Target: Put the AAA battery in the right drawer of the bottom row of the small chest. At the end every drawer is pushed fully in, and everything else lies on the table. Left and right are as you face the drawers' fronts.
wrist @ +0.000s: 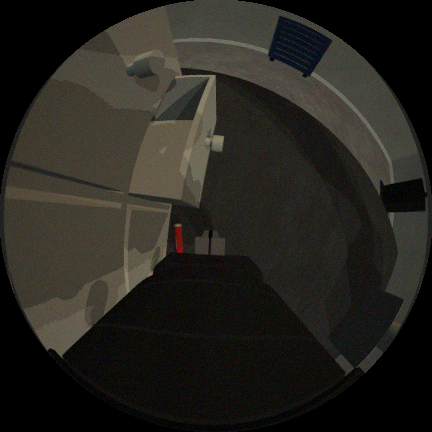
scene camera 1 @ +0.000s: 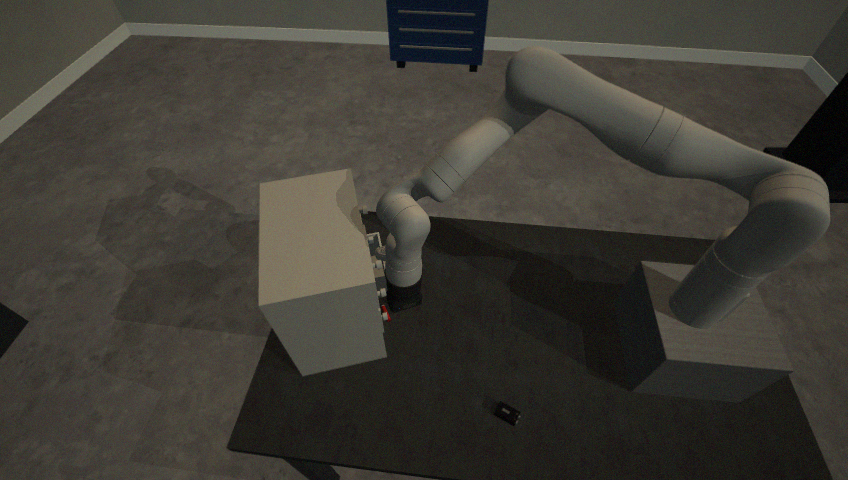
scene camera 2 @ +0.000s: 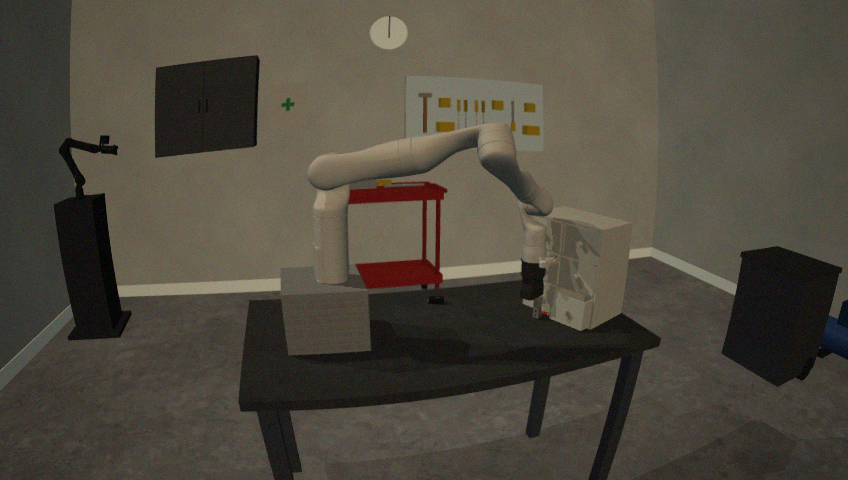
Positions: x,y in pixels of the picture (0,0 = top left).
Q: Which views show my gripper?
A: The wrist view, scene camera 1 and scene camera 2: all of them.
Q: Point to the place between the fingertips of my gripper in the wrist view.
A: At 209,238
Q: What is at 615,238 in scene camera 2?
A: A cream chest.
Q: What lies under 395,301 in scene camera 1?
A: My gripper.
